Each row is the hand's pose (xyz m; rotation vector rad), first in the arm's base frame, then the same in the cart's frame.
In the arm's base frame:
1: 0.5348 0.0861 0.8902 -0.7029 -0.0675 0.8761
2: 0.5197 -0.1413 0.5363 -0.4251 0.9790 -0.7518
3: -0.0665 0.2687 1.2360 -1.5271 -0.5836 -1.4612
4: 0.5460 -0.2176 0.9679 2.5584 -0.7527 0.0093
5: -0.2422 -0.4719 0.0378 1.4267 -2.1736 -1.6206
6: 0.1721 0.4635 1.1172 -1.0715 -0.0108 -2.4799
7: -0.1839 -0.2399 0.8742 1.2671 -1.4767 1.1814
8: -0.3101 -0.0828 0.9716 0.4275 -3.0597 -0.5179
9: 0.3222 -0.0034 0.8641 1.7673 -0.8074 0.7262
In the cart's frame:
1: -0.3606 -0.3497 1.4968 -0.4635 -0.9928 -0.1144
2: -0.0714 -0.4196 1.1990 0.7702 0.2744 -0.9262
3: -0.9014 0.1079 1.3842 -0.3386 -0.2047 -2.5427
4: -0.4593 -0.5876 1.3177 -2.0251 1.5554 -0.8613
5: 0.0297 -0.0236 0.3208 -1.0633 1.2542 0.9605
6: -0.6744 0.1095 1.6239 0.5753 0.7658 -2.8648
7: -0.6777 -0.0880 0.8230 0.4591 -2.8957 1.0434
8: -0.8008 0.0857 0.8921 0.1318 1.7905 0.8384
9: -0.4344 -0.2627 1.2946 1.4757 -2.3109 1.0780

